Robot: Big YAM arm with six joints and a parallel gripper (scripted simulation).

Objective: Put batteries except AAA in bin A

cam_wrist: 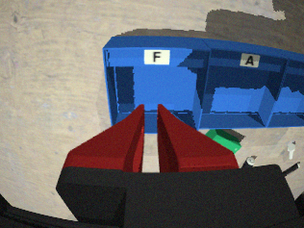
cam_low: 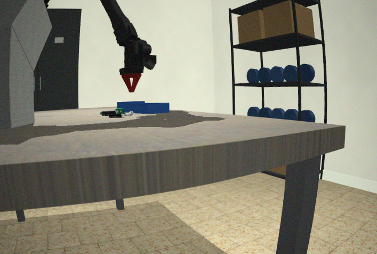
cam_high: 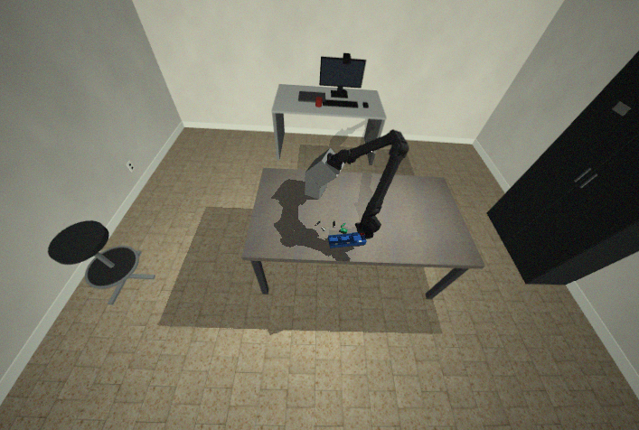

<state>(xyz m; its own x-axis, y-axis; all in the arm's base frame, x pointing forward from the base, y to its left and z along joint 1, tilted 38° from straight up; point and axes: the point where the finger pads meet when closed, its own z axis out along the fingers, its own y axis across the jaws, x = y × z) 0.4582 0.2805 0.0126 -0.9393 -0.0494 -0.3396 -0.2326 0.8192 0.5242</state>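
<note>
My hand is 1 cm short of the blue tray, 9 cm to the left of it and 6 cm above it. From my hand the other things lie so: green 9 V battery 7 cm behind, 12 cm to the right, 7 cm below; white bolt 6 cm behind, 25 cm to the right, 8 cm below; thin green battery 12 cm behind, 11 cm to the right, 8 cm below.
</note>
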